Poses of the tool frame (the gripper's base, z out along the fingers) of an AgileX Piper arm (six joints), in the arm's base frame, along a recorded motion.
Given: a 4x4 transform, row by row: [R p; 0 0 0 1], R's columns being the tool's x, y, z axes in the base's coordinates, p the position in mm. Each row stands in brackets.
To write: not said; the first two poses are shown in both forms.
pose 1, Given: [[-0.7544 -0.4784 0.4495 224], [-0.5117 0.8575 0.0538 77], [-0.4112 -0.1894 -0.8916 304], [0 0 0 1]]
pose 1, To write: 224 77 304 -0.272 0.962 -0.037 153.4
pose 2, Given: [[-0.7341 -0.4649 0.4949 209], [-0.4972 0.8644 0.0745 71], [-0.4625 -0.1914 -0.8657 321], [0 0 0 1]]
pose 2, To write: 209 71 321 -0.267 0.963 -0.032 150.2
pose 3, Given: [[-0.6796 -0.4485 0.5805 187], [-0.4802 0.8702 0.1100 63], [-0.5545 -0.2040 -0.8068 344], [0 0 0 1]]
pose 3, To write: 187 63 344 -0.267 0.963 -0.027 143.9
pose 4, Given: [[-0.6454 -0.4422 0.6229 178], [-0.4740 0.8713 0.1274 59], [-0.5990 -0.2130 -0.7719 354], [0 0 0 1]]
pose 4, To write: 178 59 354 -0.268 0.963 -0.025 140.6
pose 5, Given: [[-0.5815 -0.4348 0.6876 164], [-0.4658 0.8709 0.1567 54], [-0.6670 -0.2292 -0.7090 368], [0 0 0 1]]
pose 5, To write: 164 54 368 -0.274 0.962 -0.022 135.2
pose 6, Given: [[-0.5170 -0.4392 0.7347 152], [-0.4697 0.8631 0.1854 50], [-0.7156 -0.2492 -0.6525 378], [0 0 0 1]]
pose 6, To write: 152 50 378 -0.287 0.958 -0.020 130.8
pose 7, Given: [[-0.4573 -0.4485 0.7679 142], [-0.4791 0.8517 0.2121 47], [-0.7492 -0.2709 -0.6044 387], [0 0 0 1]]
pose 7, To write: 142 47 387 -0.303 0.953 -0.019 127.2
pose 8, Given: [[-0.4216 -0.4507 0.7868 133], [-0.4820 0.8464 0.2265 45], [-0.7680 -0.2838 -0.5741 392], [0 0 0 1]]
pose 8, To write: 133 45 392 -0.312 0.950 -0.019 125.1
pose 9, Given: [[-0.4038 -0.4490 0.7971 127], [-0.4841 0.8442 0.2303 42], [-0.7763 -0.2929 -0.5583 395], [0 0 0 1]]
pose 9, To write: 127 42 395 -0.315 0.949 -0.021 124.0
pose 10, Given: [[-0.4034 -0.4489 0.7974 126], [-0.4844 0.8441 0.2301 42], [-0.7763 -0.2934 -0.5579 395], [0 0 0 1]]
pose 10, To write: 126 42 395 -0.316 0.949 -0.021 124.0
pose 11, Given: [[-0.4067 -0.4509 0.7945 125], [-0.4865 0.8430 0.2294 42], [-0.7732 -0.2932 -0.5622 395], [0 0 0 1]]
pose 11, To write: 125 42 395 -0.316 0.948 -0.022 124.3
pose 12, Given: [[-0.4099 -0.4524 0.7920 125], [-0.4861 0.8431 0.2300 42], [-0.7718 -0.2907 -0.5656 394], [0 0 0 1]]
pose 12, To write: 125 42 394 -0.316 0.949 -0.020 124.5
